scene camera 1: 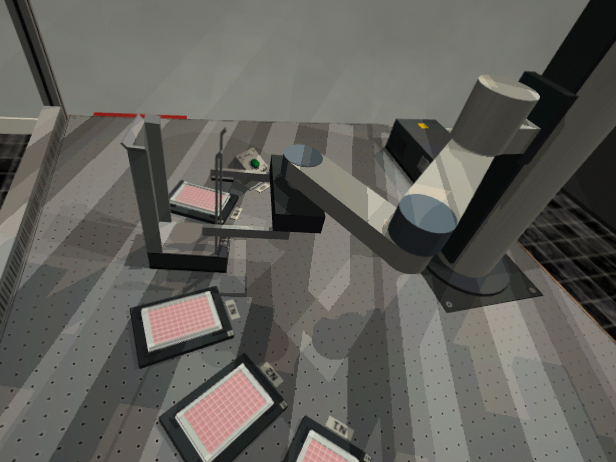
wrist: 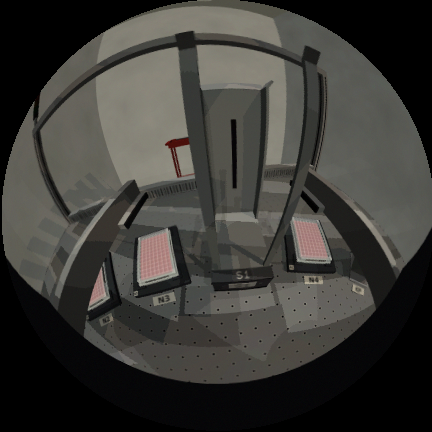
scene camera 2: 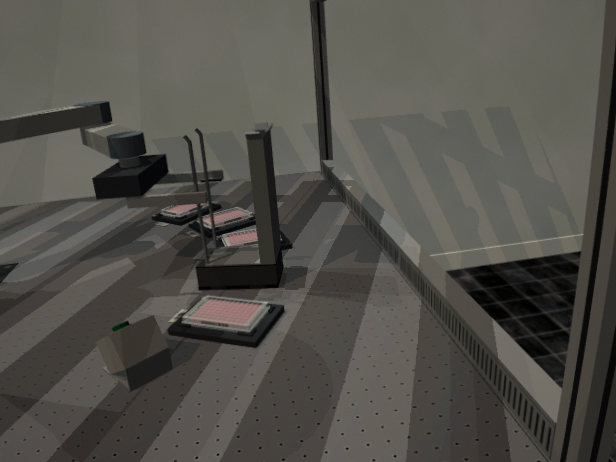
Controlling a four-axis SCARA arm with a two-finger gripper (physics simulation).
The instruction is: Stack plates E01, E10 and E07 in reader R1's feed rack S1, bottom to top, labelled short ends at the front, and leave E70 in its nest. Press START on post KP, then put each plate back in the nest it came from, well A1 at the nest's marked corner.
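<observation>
My gripper is open and empty. It is level, above the table, its fingers reaching toward the two thin front posts of feed rack S1. No plate shows in the rack. One pink plate lies in each nest: N4's plate, N3's plate, N2's plate and N1's plate. The plate labels are too small to read.
Post KP with its green button stands beside nest N4. A dark box with a yellow mark stands at the back right in scene camera 1. A slotted rail edges the table behind the rack.
</observation>
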